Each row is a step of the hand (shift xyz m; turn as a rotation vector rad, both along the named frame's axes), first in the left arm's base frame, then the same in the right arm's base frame.
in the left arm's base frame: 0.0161 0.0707 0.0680 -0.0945 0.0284 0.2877
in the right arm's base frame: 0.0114 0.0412 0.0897 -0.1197 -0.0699 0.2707
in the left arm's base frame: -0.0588 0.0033 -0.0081 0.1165 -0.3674 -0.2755
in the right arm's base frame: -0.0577 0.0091 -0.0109 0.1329 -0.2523 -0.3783
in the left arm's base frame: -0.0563 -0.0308 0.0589 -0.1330 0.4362 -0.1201
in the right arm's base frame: -0.0621 -0.0466 0.0395 -0.1118 0.4569 0.0331
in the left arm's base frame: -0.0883 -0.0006 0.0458 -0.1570 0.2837 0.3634
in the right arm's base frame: -0.0921 -0.0120 0.0356 -0.1831 0.1453 0.4273
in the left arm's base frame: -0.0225 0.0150 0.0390 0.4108 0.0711 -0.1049
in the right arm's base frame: -0.0256 0.0015 0.0399 0.4201 0.0816 -0.0406
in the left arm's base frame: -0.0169 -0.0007 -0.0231 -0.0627 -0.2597 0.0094
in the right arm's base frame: -0.0147 0.0084 -0.0231 -0.0691 -0.2426 -0.0885
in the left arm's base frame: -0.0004 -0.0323 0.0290 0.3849 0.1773 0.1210
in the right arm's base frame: -0.0038 -0.0404 0.0155 0.3761 0.1025 0.2056
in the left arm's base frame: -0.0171 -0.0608 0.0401 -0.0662 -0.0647 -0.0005
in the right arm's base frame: -0.0220 -0.0700 0.0144 -0.0673 -0.0568 -0.0286
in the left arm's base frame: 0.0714 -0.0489 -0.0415 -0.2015 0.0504 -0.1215
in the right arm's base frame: 0.0738 -0.0348 -0.0505 -0.1884 0.1006 -0.1108
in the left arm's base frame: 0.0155 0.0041 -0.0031 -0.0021 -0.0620 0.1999
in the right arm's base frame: 0.0158 0.0041 -0.0002 -0.0217 -0.1283 0.1639
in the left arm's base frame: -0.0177 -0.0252 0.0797 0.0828 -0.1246 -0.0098
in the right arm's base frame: -0.0255 -0.0507 0.0639 0.0806 -0.1174 -0.0471
